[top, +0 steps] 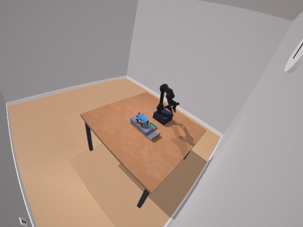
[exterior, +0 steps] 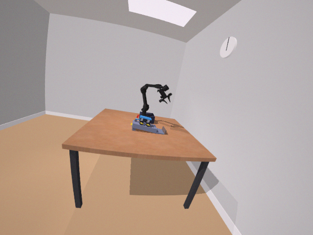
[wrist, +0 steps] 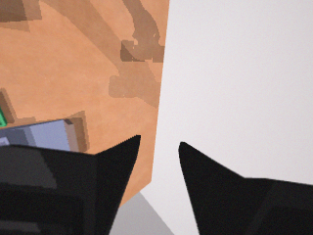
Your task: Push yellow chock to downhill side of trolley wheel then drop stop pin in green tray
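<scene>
The yellow chock lies 420 mm to the right of my gripper tip, 320 mm below it and 30 mm behind it. Also, from my gripper tip: blue trolley 310 mm to the right, 240 mm below, 120 mm ahead; then green tray 350 mm below, 200 mm to the right, 10 mm ahead; then grey ramp 300 mm to the right, 300 mm below, 120 mm ahead.
</scene>
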